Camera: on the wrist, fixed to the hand. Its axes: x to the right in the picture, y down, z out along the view.
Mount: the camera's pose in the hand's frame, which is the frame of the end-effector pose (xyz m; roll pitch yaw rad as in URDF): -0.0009 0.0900 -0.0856 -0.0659 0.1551 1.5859
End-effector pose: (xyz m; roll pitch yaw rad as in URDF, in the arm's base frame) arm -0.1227 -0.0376 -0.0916 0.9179 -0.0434 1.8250
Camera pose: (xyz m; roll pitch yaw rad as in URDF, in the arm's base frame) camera -0.2410 -0.0701 -0.0722 -0.1424 -0.7609 -2.8254
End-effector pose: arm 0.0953 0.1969 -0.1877 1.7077 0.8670 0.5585
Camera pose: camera 0.1216 0.2988 -0.1218 1.4869 -0.7186 0.5827
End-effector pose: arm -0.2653 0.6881 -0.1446 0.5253 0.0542 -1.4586
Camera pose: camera -0.1455 0.7041 -0.1734 -0.0159 -0.3704 0.1072
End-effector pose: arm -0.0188 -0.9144 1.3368 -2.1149 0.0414 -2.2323
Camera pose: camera -0.1120 -0.8390 1.3042 2.9914 0.8695 2.4078
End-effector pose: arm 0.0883 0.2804 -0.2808 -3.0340 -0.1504 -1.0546
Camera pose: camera -0.0035 0.2423 -0.2063 -3.0586 -0.0447 -2.6473
